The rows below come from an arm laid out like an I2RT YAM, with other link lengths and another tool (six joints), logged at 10 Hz.
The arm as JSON. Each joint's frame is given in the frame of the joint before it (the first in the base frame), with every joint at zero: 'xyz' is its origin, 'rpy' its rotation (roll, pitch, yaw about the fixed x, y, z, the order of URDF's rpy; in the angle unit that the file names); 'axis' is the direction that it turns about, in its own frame. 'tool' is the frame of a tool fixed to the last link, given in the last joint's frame.
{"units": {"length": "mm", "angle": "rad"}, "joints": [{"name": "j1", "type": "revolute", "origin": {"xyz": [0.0, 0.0, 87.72], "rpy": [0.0, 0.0, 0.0]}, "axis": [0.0, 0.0, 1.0]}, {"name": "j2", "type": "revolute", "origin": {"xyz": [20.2, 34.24, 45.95], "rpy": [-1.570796, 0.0, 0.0]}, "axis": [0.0, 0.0, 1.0]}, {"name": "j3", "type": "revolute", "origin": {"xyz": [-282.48, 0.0, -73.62], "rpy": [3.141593, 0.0, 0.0]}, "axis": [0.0, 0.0, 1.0]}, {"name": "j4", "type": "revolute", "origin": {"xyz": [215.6, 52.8, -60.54], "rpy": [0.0, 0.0, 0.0]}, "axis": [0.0, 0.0, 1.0]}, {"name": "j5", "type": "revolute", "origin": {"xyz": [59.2, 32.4, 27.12], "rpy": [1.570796, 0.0, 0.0]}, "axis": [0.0, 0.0, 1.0]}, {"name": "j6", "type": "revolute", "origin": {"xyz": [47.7, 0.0, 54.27], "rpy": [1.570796, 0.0, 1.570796]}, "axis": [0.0, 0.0, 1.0]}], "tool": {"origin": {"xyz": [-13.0, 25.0, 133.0], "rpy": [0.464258, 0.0, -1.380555]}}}
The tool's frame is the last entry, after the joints.
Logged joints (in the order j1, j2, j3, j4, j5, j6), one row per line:
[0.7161, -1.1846, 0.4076, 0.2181, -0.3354, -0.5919]
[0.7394, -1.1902, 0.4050, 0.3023, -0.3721, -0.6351]
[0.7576, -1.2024, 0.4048, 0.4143, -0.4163, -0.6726]
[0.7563, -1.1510, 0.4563, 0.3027, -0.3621, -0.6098]
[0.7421, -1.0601, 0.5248, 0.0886, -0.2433, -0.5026]
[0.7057, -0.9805, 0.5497, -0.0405, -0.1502, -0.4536]
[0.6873, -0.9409, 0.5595, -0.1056, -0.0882, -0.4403]
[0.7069, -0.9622, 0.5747, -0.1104, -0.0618, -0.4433]
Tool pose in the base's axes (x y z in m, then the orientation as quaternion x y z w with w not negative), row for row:
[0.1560, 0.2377, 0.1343, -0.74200, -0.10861, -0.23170, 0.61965]
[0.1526, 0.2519, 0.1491, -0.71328, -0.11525, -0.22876, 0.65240]
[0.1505, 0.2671, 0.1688, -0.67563, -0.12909, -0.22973, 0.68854]
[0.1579, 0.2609, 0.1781, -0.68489, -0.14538, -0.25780, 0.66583]
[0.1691, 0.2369, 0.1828, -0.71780, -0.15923, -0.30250, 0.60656]
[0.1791, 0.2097, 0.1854, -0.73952, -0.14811, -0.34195, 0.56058]
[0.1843, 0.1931, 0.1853, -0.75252, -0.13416, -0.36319, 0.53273]
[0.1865, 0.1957, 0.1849, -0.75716, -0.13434, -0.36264, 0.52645]
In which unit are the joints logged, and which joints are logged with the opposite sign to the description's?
The joints are logged in radians. Opposite sign: j2, j6.
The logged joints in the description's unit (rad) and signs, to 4 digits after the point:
[0.7161, 1.1846, 0.4076, 0.2181, -0.3354, 0.5919]
[0.7394, 1.1902, 0.4050, 0.3023, -0.3721, 0.6351]
[0.7576, 1.2024, 0.4048, 0.4143, -0.4163, 0.6726]
[0.7563, 1.1510, 0.4563, 0.3027, -0.3621, 0.6098]
[0.7421, 1.0601, 0.5248, 0.0886, -0.2433, 0.5026]
[0.7057, 0.9805, 0.5497, -0.0405, -0.1502, 0.4536]
[0.6873, 0.9409, 0.5595, -0.1056, -0.0882, 0.4403]
[0.7069, 0.9622, 0.5747, -0.1104, -0.0618, 0.4433]

